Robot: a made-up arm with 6 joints.
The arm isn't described. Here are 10 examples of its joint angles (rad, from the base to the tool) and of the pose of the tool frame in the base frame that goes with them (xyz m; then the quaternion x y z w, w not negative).
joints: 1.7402 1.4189 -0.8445 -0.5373 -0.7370 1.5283
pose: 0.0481 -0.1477 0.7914 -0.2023 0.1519 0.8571 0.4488
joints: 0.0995 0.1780 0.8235 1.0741 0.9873 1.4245
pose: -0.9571 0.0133 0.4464 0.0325 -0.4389 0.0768 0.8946
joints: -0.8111 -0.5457 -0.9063 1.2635 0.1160 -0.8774
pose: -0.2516 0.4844 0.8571 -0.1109 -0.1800 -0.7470 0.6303
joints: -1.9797 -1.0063 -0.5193 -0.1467 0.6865 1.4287
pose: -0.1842 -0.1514 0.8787 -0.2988 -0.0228 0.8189 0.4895
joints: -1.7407 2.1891 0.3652 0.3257 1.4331 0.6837
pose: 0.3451 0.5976 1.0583 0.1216 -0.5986 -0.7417 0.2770
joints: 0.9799 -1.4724 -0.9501 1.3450 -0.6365 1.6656
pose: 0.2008 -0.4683 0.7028 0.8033 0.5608 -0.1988 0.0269
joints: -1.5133 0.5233 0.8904 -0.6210 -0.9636 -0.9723
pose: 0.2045 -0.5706 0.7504 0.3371 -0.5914 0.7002 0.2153
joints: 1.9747 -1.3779 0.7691 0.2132 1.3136 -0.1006
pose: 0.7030 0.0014 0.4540 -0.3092 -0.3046 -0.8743 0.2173
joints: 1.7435 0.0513 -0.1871 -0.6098 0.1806 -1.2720
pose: -0.0658 -0.0314 1.0074 0.4197 0.0565 -0.8519 0.3080
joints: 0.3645 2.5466 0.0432 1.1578 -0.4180 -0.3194
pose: 0.1075 -0.8748 0.8048 0.0337 -0.0955 0.3977 0.9119
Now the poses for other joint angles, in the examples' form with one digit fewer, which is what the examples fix.
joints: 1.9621 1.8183 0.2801 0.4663 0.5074 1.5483
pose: -0.855 -0.273 0.766 0.144 -0.117 0.317 0.930
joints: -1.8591 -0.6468 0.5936 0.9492 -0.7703 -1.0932
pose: -0.529 -0.353 0.123 0.400 -0.611 -0.235 0.641
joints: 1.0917 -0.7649 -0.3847 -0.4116 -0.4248 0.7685
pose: 0.060 -0.117 0.992 0.138 0.547 -0.168 0.808
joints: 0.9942 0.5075 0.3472 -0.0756 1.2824 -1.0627
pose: -0.626 0.009 0.959 0.821 -0.007 -0.456 0.343
